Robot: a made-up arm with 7 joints.
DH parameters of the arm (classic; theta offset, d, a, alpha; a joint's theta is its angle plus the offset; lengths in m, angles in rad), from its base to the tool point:
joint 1: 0 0.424 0 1.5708
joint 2: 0 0.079 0 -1.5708
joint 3: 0 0.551 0.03 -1.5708
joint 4: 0 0.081 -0.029 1.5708
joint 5: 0 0.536 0 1.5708
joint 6: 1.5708 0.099 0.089 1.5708
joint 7: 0 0.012 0 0
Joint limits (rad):
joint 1: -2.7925..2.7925
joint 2: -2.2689..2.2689
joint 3: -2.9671..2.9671
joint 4: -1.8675..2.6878
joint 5: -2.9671..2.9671
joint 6: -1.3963..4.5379
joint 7: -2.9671..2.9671
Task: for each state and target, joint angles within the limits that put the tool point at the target. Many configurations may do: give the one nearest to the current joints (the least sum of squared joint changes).
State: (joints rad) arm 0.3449 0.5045 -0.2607 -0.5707 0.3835 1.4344 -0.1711
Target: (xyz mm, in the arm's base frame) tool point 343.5 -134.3 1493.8
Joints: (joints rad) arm -0.0221 -0.3119 -0.2280 0.0558 0.5320 1.2973 -0.1711
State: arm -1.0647 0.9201 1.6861 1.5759 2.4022 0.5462 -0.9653
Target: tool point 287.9 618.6 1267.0
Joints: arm -1.3964 0.4814 1.4814 0.6788 2.4876 0.3686 -0.9653
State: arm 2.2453 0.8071 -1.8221 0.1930 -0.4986 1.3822 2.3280
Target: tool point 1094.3 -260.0 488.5
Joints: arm 2.6355 1.4497 -1.9416 0.6247 -0.3542 1.5450 2.3280
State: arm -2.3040 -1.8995 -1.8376 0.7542 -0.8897 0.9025 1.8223
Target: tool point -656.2 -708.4 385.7
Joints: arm -1.5748 -2.0176 -2.1000 1.6361 -0.7501 0.9846 1.8223
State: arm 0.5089 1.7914 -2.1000 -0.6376 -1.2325 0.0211 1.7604
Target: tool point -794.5 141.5 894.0
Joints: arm 0.2810 1.4241 -2.1825 -1.0033 -1.2674 0.0479 1.7604
